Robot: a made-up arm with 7 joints. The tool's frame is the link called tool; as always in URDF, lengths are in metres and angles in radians.
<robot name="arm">
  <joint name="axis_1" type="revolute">
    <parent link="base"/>
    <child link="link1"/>
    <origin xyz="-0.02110 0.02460 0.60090" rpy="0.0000 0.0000 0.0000"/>
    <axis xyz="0 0 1"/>
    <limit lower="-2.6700" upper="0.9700"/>
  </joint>
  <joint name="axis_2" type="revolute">
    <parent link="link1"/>
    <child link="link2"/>
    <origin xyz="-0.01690 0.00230 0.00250" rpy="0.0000 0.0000 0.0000"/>
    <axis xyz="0 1 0"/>
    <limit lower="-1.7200" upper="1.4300"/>
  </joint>
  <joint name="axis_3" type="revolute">
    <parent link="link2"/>
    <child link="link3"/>
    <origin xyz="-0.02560 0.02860 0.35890" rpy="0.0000 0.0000 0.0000"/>
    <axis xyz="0 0 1"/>
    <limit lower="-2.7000" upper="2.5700"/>
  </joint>
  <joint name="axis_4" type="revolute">
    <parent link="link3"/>
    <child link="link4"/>
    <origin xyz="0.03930 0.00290 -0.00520" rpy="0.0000 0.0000 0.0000"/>
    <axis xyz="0 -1 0"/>
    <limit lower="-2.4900" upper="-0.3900"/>
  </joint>
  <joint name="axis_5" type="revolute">
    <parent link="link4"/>
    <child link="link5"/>
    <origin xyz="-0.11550 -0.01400 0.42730" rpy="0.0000 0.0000 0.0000"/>
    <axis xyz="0 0 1"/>
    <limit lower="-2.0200" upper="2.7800"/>
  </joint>
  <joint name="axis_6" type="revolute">
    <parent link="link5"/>
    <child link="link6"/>
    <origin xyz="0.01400 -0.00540 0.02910" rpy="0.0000 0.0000 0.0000"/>
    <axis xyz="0 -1 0"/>
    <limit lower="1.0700" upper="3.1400"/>
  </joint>
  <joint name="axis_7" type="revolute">
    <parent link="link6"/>
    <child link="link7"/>
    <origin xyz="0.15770 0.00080 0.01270" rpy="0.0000 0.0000 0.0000"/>
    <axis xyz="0 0 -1"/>
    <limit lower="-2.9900" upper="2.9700"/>
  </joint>
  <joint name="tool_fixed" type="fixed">
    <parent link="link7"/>
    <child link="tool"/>
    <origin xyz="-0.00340 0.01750 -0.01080" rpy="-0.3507 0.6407 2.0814"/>
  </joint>
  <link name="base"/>
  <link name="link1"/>
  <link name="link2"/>
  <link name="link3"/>
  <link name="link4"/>
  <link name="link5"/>
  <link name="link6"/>
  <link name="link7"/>
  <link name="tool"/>
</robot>
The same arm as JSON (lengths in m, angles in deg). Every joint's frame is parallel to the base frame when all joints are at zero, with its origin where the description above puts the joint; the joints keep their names.
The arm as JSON. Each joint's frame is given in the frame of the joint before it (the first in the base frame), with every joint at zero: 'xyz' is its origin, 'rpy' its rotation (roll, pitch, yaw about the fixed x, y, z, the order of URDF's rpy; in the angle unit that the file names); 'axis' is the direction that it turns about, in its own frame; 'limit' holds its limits. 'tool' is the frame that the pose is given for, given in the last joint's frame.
{
  "units": {
    "length": "m",
    "angle": "deg"
  },
  "joints": [
    {
      "name": "axis_1",
      "type": "revolute",
      "origin": {
        "xyz": [
          -0.0211,
          0.0246,
          0.6009
        ],
        "rpy": [
          0.0,
          0.0,
          0.0
        ]
      },
      "axis": [
        0.0,
        0.0,
        1.0
      ],
      "limit": {
        "lower": -152.98,
        "upper": 55.58
      }
    },
    {
      "name": "axis_2",
      "type": "revolute",
      "origin": {
        "xyz": [
          -0.0169,
          0.0023,
          0.0025
        ],
        "rpy": [
          0.0,
          0.0,
          0.0
        ]
      },
      "axis": [
        0.0,
        1.0,
        0.0
      ],
      "limit": {
        "lower": -98.55,
        "upper": 81.93
      }
    },
    {
      "name": "axis_3",
      "type": "revolute",
      "origin": {
        "xyz": [
          -0.0256,
          0.0286,
          0.3589
        ],
        "rpy": [
          0.0,
          0.0,
          0.0
        ]
      },
      "axis": [
        0.0,
        0.0,
        1.0
      ],
      "limit": {
        "lower": -154.7,
        "upper": 147.25
      }
    },
    {
      "name": "axis_4",
      "type": "revolute",
      "origin": {
        "xyz": [
          0.0393,
          0.0029,
          -0.0052
        ],
        "rpy": [
          0.0,
          0.0,
          0.0
        ]
      },
      "axis": [
        0.0,
        -1.0,
        0.0
      ],
      "limit": {
        "lower": -142.67,
        "upper": -22.35
      }
    },
    {
      "name": "axis_5",
      "type": "revolute",
      "origin": {
        "xyz": [
          -0.1155,
          -0.014,
          0.4273
        ],
        "rpy": [
          0.0,
          0.0,
          0.0
        ]
      },
      "axis": [
        0.0,
        0.0,
        1.0
      ],
      "limit": {
        "lower": -115.74,
        "upper": 159.28
      }
    },
    {
      "name": "axis_6",
      "type": "revolute",
      "origin": {
        "xyz": [
          0.014,
          -0.0054,
          0.0291
        ],
        "rpy": [
          0.0,
          0.0,
          0.0
        ]
      },
      "axis": [
        0.0,
        -1.0,
        0.0
      ],
      "limit": {
        "lower": 61.31,
        "upper": 179.91
      }
    },
    {
      "name": "axis_7",
      "type": "revolute",
      "origin": {
        "xyz": [
          0.1577,
          0.0008,
          0.0127
        ],
        "rpy": [
          0.0,
          0.0,
          0.0
        ]
      },
      "axis": [
        0.0,
        0.0,
        -1.0
      ],
      "limit": {
        "lower": -171.31,
        "upper": 170.17
      }
    }
  ],
  "tool": {
    "origin": {
      "xyz": [
        -0.0034,
        0.0175,
        -0.0108
      ],
      "rpy": [
        -20.09,
        36.71,
        119.26
      ]
    }
  }
}

